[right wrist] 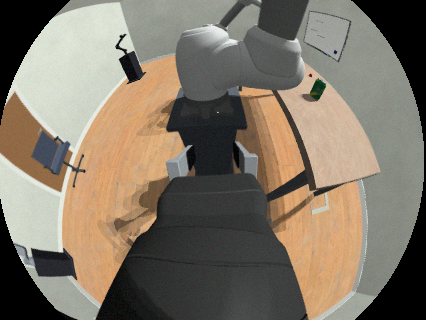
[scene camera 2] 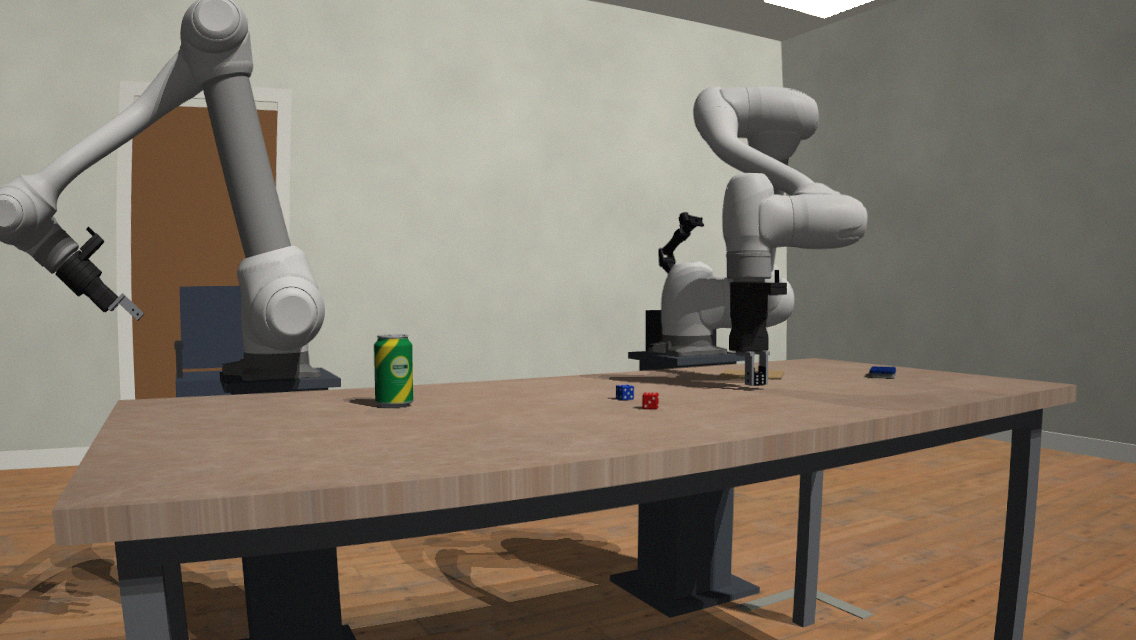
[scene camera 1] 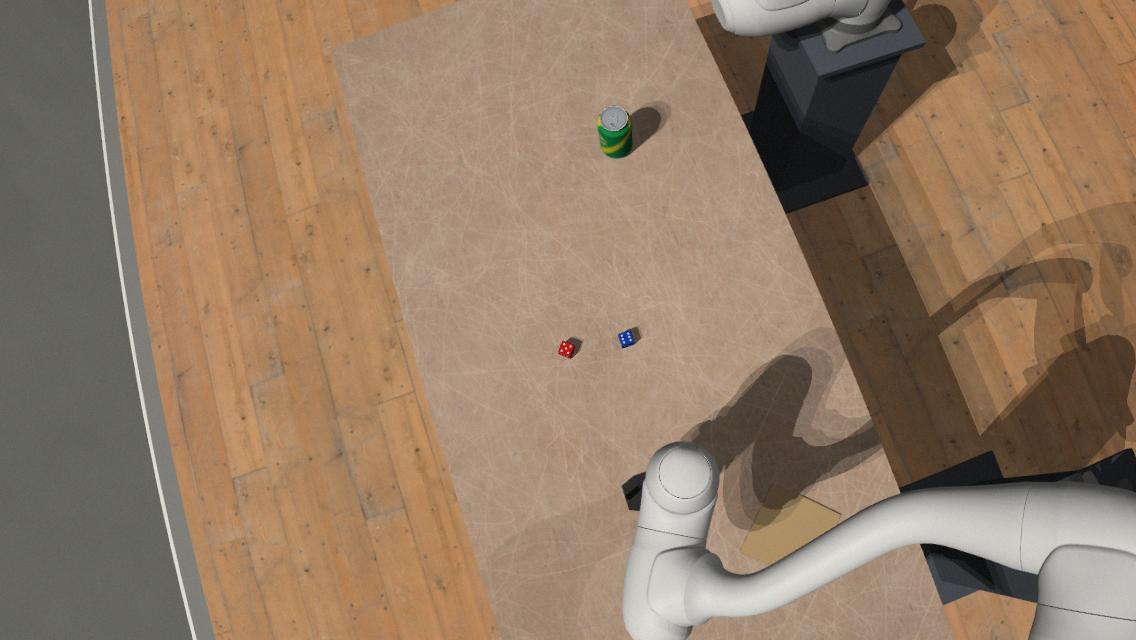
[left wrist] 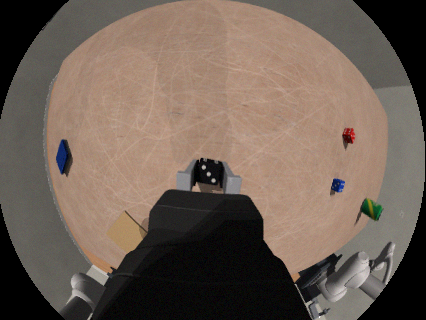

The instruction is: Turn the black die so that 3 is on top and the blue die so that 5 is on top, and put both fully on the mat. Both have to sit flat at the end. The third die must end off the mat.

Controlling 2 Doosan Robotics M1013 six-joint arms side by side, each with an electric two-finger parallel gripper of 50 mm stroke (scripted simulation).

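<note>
The left gripper [scene camera 2: 756,384] is in view, and so is the right gripper [scene camera 2: 141,317]. You can also find the left gripper [left wrist: 208,168] in the left wrist view, and the right gripper [right wrist: 213,151] in the right wrist view. Then there's a tan mat [scene camera 1: 786,521], and the left wrist view has the mat [left wrist: 126,232] as well.
</note>
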